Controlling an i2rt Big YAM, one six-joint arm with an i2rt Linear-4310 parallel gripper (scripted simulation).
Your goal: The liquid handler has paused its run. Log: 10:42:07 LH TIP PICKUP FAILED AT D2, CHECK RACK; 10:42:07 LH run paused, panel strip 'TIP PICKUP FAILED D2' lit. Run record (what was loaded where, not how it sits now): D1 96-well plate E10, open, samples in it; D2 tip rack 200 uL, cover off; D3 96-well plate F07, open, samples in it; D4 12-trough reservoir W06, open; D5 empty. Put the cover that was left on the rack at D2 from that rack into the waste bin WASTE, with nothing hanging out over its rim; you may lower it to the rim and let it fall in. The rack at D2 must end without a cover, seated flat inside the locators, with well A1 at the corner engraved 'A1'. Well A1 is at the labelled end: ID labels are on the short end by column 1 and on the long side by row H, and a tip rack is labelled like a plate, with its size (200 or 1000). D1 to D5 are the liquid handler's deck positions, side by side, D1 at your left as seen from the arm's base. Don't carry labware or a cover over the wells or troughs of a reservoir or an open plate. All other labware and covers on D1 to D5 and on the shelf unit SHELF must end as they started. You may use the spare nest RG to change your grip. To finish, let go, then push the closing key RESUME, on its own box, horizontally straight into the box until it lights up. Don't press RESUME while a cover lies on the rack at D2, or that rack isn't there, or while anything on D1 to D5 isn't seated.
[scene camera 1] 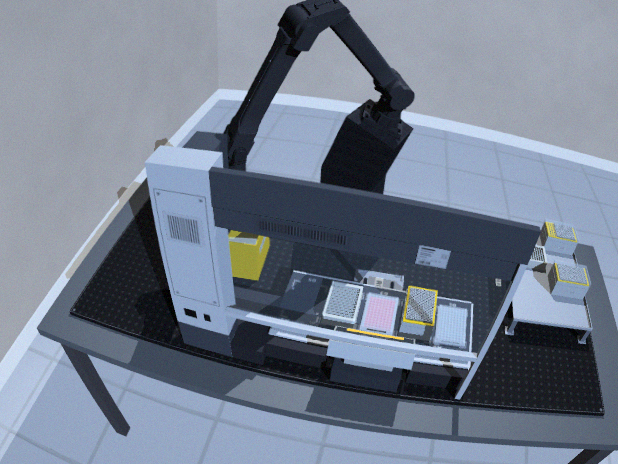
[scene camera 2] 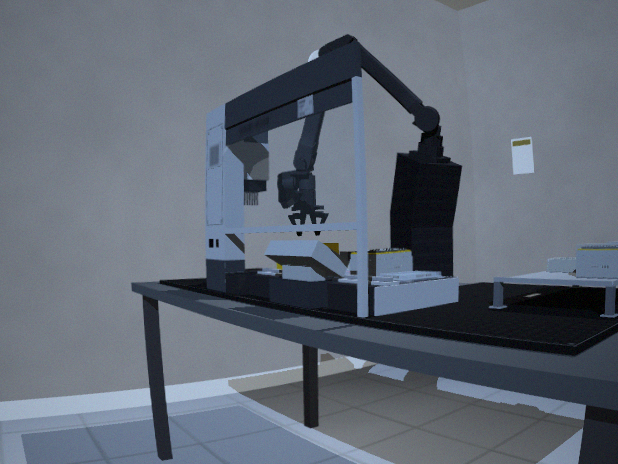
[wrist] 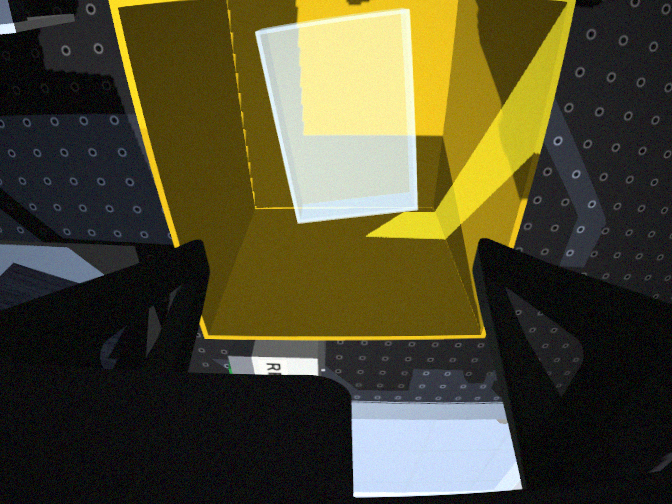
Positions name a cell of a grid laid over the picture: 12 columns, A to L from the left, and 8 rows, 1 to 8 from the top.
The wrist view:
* gripper: G5
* clear cover: G2
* yellow waste bin: I2
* resume box: E6
